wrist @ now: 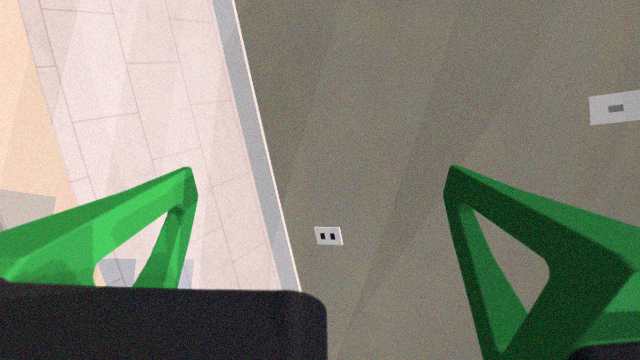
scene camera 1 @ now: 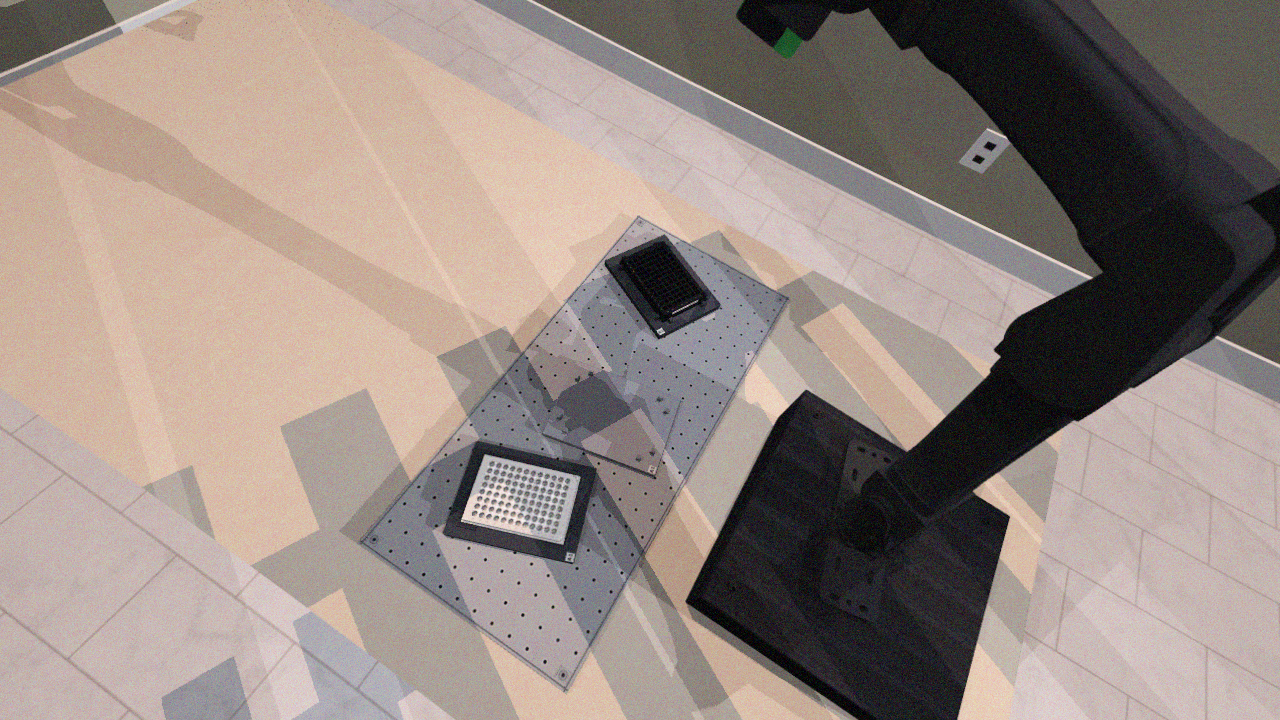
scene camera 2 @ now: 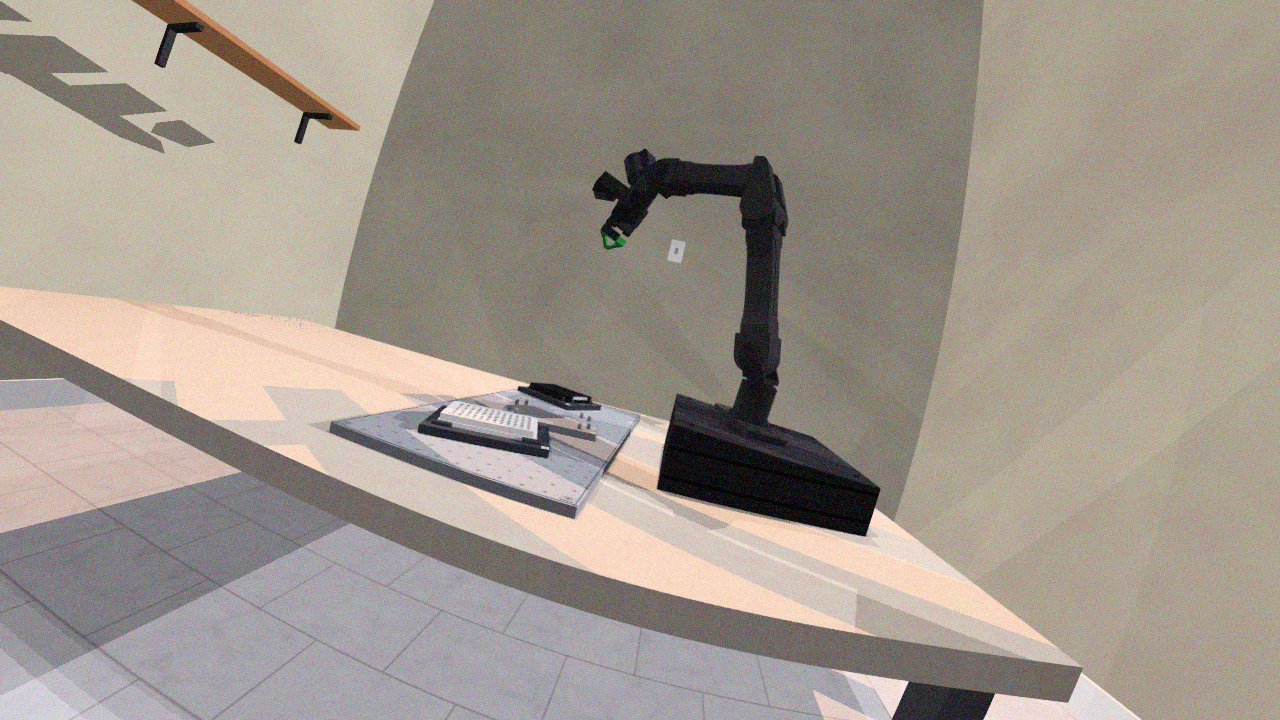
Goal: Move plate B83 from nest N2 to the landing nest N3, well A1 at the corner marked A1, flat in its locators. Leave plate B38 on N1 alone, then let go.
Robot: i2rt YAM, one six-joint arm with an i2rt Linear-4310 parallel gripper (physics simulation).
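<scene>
A white many-welled plate (scene camera 1: pixel 521 498) (scene camera 2: pixel 490 419) sits in a dark nest (scene camera 1: pixel 514 542) (scene camera 2: pixel 483 440) at the near end of the perforated board. A black plate (scene camera 1: pixel 662 275) (scene camera 2: pixel 559 392) sits in another dark nest (scene camera 1: pixel 687 317) at the far end. Between them lies a bare, light nest (scene camera 1: pixel 626 447) (scene camera 2: pixel 575 433) with small locator pins and no plate on it. The nest labels and plate numbers are too small to read. My gripper (scene camera 2: pixel 613 240) (wrist: pixel 320 180) is open and empty, high above the board and away from both plates. In scene camera 1 a green fingertip shows at the top edge.
The perforated board (scene camera 1: pixel 537 608) (scene camera 2: pixel 501 479) lies on the wooden table (scene camera 1: pixel 268 223) (scene camera 2: pixel 733 573). The black arm base (scene camera 1: pixel 760 573) (scene camera 2: pixel 760 474) stands beside the board. Wall outlets (scene camera 1: pixel 983 150) (wrist: pixel 328 236) show on the wall behind the arm. A wooden shelf (scene camera 2: pixel 259 69) hangs on the wall.
</scene>
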